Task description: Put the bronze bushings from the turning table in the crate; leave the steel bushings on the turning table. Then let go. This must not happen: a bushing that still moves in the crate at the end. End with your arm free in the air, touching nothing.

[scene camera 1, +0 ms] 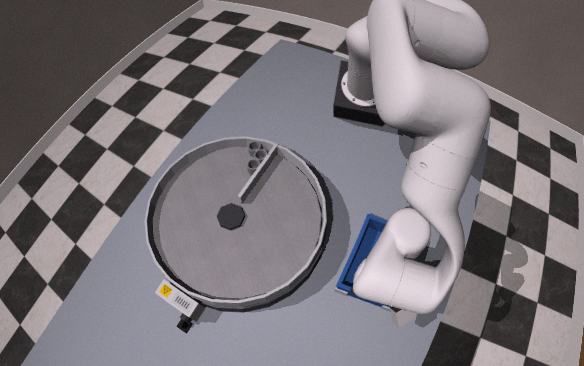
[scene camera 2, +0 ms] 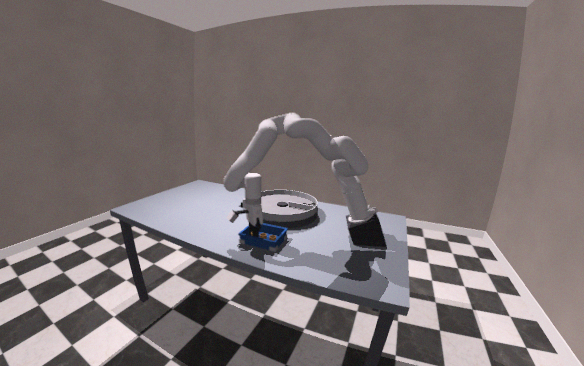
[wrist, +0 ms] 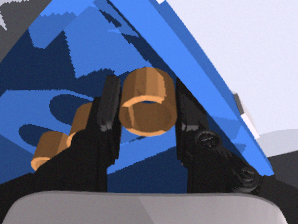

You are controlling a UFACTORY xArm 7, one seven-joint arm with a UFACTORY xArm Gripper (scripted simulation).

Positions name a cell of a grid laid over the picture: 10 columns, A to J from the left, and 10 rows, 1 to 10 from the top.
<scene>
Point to a blue crate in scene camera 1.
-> At G7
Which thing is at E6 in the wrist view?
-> A bronze bushing.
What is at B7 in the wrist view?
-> A bronze bushing.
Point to a turning table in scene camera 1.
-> D7
</scene>
